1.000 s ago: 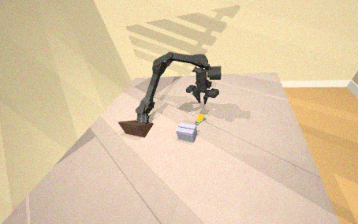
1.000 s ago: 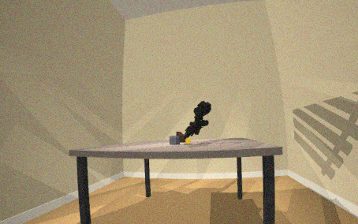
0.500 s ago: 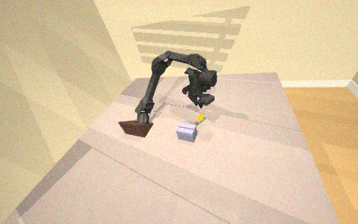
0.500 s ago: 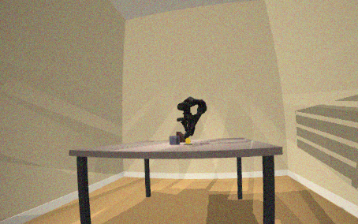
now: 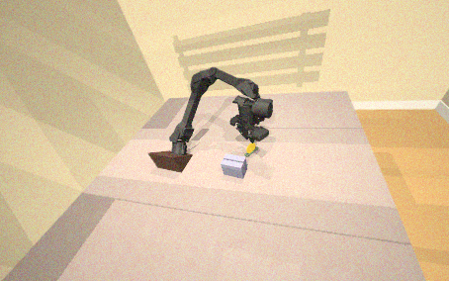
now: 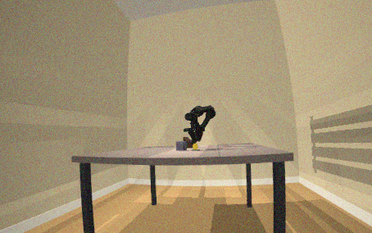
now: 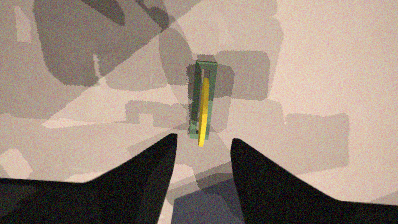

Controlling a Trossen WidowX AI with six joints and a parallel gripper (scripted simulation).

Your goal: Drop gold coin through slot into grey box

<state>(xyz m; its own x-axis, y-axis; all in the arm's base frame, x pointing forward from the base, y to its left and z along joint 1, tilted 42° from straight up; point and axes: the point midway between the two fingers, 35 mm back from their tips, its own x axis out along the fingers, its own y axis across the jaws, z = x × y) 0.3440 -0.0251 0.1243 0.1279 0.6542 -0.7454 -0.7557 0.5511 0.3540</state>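
Now: the gold coin 5 cm below my gripper tip.
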